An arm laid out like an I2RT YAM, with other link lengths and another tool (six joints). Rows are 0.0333 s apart.
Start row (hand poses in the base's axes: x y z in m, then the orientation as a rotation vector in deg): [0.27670 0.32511 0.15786 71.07 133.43 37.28]
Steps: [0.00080 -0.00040 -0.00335 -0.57 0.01 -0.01]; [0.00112 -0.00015 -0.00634 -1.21 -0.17 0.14]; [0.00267 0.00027 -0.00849 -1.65 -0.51 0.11]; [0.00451 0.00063 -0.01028 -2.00 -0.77 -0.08]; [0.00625 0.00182 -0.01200 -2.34 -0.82 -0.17]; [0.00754 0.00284 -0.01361 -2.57 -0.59 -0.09]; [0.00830 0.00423 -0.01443 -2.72 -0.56 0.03]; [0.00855 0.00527 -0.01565 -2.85 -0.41 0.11]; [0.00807 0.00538 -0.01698 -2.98 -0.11 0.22]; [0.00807 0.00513 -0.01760 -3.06 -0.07 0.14]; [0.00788 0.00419 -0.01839 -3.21 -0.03 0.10]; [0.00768 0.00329 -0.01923 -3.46 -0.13 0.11]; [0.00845 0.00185 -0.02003 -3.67 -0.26 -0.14]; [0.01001 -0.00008 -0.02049 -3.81 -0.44 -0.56]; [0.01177 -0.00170 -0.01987 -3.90 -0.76 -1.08]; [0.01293 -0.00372 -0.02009 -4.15 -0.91 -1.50]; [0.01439 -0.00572 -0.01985 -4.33 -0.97 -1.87]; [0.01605 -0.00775 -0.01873 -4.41 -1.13 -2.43]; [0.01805 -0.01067 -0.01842 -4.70 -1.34 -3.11]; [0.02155 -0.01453 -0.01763 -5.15 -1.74 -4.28]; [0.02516 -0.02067 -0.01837 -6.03 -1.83 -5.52]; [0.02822 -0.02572 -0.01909 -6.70 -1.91 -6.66]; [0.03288 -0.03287 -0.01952 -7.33 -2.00 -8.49]
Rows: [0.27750 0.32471 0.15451 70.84 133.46 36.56]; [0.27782 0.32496 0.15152 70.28 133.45 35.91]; [0.27937 0.32538 0.14937 69.92 133.17 35.52]; [0.28121 0.32574 0.14758 69.81 132.83 35.15]; [0.28295 0.32693 0.14586 69.73 132.73 34.72]; [0.28424 0.32795 0.14425 69.68 132.98 34.35]; [0.28500 0.32934 0.14343 69.50 133.10 34.19]; [0.28525 0.33038 0.14221 69.44 133.28 33.99]; [0.28477 0.33049 0.14088 69.44 133.61 33.72]; [0.28477 0.33024 0.14026 69.52 133.59 33.57]; [0.28458 0.32930 0.13947 69.52 133.59 33.36]; [0.28438 0.32840 0.13863 69.34 133.52 33.10]; [0.28515 0.32696 0.13783 69.43 133.23 32.82]; [0.28671 0.32503 0.13737 69.72 132.77 32.60]; [0.28847 0.32341 0.13799 70.05 132.12 32.48]; [0.28963 0.32139 0.13777 70.29 131.68 32.11]; [0.29109 0.31939 0.13801 70.57 131.35 31.80]; [0.29275 0.31736 0.13913 71.03 130.80 31.59]; [0.29475 0.31444 0.13944 71.49 130.11 31.12]; [0.29825 0.31058 0.14023 72.28 128.89 30.38]; [0.30186 0.30444 0.13949 73.10 127.86 28.96]; [0.30492 0.29939 0.13877 73.92 126.90 27.82]; [0.30958 0.29224 0.13834 75.43 125.37 26.50]
